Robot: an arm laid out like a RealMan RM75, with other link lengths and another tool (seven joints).
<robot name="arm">
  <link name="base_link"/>
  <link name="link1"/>
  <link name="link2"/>
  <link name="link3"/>
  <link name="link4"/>
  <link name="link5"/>
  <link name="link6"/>
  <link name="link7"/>
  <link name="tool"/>
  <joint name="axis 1" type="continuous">
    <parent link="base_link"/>
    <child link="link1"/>
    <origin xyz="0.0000 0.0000 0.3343"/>
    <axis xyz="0 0 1"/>
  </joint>
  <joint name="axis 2" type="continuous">
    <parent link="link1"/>
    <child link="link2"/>
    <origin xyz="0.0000 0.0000 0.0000"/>
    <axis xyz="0 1 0"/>
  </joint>
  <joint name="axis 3" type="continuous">
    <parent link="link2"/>
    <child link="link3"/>
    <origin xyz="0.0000 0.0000 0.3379"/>
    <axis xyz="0 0 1"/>
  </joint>
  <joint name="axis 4" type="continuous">
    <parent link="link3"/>
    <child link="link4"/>
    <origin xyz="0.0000 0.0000 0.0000"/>
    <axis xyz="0 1 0"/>
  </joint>
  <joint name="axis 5" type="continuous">
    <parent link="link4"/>
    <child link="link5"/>
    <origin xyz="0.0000 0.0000 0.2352"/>
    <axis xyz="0 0 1"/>
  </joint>
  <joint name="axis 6" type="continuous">
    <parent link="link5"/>
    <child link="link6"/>
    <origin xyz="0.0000 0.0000 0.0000"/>
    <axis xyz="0 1 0"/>
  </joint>
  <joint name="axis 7" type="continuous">
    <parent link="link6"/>
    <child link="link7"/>
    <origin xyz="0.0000 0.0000 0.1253"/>
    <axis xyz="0 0 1"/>
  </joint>
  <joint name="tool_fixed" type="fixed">
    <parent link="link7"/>
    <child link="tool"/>
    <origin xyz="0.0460 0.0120 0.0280" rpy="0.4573 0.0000 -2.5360"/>
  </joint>
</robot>
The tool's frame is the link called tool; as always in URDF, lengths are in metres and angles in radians. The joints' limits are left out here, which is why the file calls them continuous.
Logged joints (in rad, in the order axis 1, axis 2, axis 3, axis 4, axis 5, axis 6, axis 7), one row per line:
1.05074, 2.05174, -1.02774, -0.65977, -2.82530, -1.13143, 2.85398
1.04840, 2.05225, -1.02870, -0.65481, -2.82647, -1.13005, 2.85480
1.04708, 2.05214, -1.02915, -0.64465, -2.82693, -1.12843, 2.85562
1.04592, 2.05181, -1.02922, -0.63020, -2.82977, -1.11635, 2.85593
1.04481, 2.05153, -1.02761, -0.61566, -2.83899, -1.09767, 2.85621
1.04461, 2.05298, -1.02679, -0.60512, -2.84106, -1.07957, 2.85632
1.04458, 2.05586, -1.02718, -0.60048, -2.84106, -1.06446, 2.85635
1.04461, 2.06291, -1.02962, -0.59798, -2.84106, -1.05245, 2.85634
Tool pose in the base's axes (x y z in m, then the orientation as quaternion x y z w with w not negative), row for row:
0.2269, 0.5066, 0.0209, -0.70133, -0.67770, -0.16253, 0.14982
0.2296, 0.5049, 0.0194, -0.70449, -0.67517, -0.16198, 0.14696
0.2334, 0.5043, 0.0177, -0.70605, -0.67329, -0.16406, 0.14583
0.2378, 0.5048, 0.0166, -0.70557, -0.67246, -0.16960, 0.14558
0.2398, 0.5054, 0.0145, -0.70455, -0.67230, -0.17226, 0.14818
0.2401, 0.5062, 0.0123, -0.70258, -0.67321, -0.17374, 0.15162
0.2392, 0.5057, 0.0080, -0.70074, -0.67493, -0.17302, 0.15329
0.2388, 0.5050, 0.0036, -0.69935, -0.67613, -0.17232, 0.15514
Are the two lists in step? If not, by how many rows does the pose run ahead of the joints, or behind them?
The pose runs 1 row ahead of the joints: the pose in row i belongs to the joints in row i + 1.
